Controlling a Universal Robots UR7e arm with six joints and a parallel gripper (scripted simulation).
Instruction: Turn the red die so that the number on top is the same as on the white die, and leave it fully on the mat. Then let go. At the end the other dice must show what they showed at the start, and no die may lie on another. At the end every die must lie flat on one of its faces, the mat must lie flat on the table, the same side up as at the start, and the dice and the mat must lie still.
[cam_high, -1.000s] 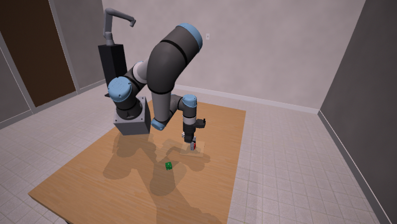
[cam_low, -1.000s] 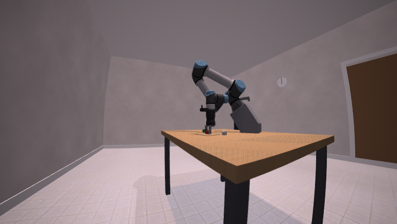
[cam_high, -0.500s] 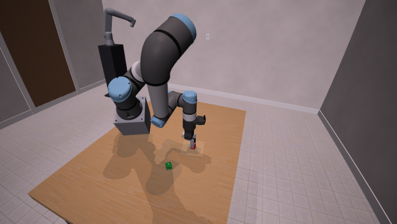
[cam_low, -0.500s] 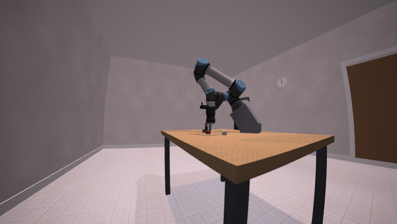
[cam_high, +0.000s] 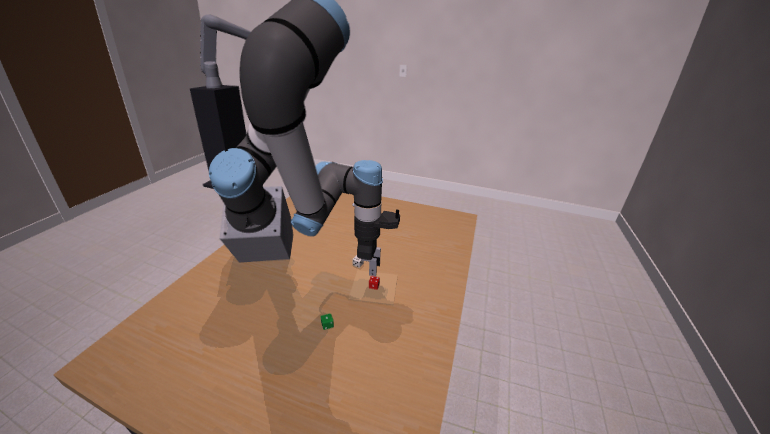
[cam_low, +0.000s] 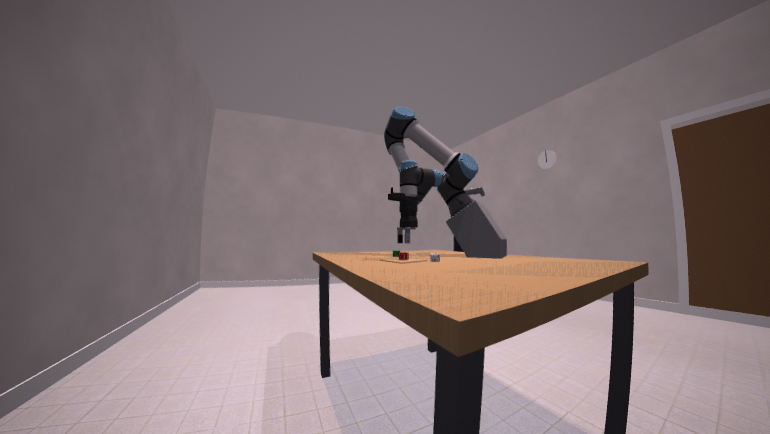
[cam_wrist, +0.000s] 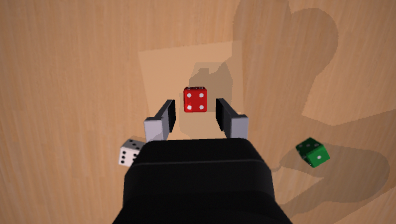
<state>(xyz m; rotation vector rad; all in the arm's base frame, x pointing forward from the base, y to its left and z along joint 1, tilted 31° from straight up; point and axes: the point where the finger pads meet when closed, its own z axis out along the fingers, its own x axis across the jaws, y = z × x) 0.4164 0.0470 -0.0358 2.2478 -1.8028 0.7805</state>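
Right now my hand is 7 cm above the red die. From my hand the other things lie so: white die 10 cm behind, 8 cm to the left, 7 cm below; then green die 6 cm behind, 19 cm to the right, 7 cm below; then tan mat 9 cm below.
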